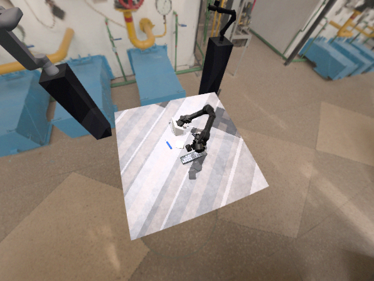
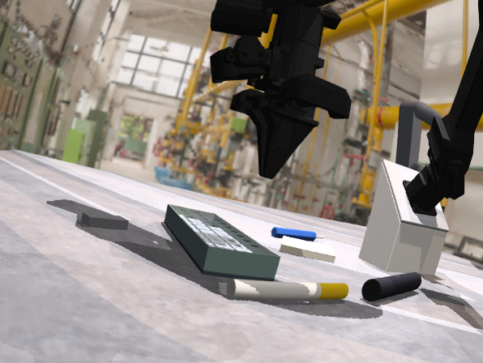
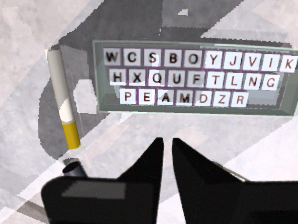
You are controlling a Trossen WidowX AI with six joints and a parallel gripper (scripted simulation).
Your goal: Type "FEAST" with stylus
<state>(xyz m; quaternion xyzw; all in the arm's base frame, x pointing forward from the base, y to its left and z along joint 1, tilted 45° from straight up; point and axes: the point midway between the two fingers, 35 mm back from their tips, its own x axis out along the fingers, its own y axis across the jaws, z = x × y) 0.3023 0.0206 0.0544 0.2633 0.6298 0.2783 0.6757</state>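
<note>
Right now the blue stylus is 21 cm to the right of my gripper tip, 19 cm behind it and 9 cm below it. The rest, counted from my gripper tip: yellow marker: 11 cm to the left, 9 cm below, 2 cm behind; then grey block: 16 cm ahead, 9 cm below, 4 cm to the right; then cream block: 13 cm behind, 10 cm to the right, 9 cm below.
</note>
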